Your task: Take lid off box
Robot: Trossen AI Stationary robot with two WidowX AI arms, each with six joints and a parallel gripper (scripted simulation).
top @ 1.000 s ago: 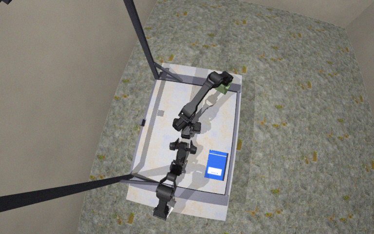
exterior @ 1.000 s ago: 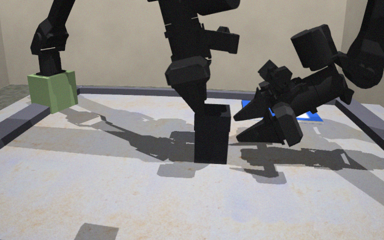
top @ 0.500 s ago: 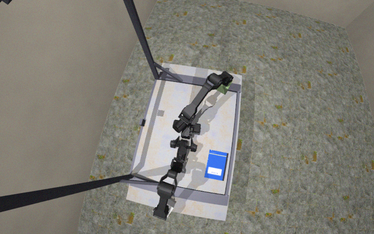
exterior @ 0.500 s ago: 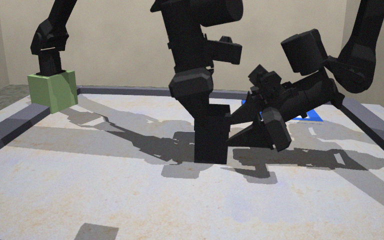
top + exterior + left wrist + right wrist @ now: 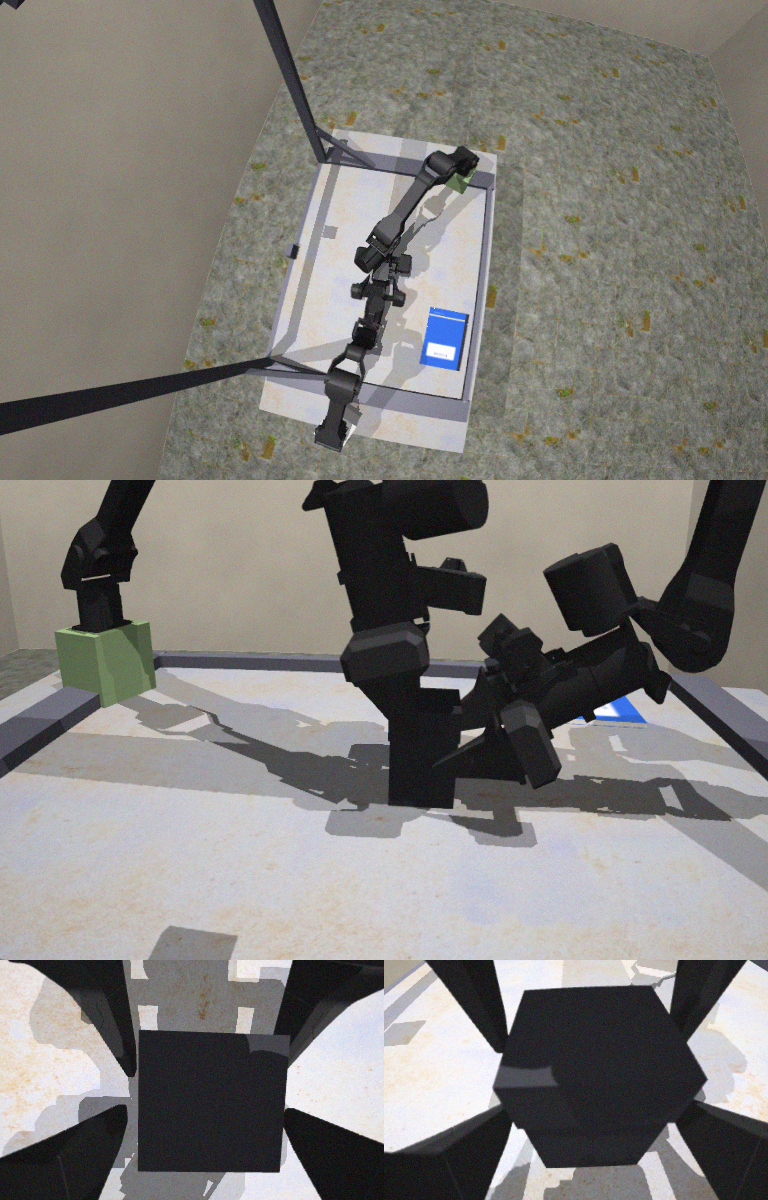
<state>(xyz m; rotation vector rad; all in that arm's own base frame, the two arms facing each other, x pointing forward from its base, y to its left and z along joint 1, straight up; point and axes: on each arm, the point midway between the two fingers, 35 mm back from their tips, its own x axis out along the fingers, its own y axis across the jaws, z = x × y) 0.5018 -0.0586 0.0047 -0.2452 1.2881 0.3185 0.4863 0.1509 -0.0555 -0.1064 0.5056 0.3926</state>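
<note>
The black box lies 4 cm to the left of my right hand, 2 cm below it and 1 cm behind it. The rest, counted from my right hand: black lid 4 cm to the left, 2 cm above, 1 cm behind; then blue book 30 cm ahead, 7 cm to the right, 6 cm below.
The black lid is 10 mm ahead of my left hand, 20 mm to the right of it and 30 mm below it. From my left hand the other things lie so: black box (10 mm ahead, 20 mm to the right, 60 mm below); blue book (310 mm ahead, 130 mm to the right, 100 mm below).
</note>
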